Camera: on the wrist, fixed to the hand. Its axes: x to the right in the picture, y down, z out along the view.
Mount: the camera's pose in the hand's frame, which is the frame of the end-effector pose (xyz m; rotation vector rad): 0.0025 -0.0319 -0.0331 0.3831 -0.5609 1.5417
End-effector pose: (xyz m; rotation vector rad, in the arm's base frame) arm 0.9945 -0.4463 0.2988 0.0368 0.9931 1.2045
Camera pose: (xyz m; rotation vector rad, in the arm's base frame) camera 0.9970 -0.4727 0.2612 1.5903 0.5623 2.1304
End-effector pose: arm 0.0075 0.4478 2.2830 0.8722 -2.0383 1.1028
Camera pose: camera 0.0389 0.4625 2.3132 0.3934 1.9845 -1.4524
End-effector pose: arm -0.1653 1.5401 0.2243 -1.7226 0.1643 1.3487
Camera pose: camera -0.1221 1.5359 0.2398 -0.6224 1.5114 2.5285
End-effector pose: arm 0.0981 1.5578 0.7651 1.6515 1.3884 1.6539
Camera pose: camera 0.0563 1.5617 0.7462 -2.5132 0.0667 -0.8390
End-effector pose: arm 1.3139 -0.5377 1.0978 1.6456 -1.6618 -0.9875
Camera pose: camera 1.3589 -0.5420 1.0892 -0.1592 -2.7404 -0.2591
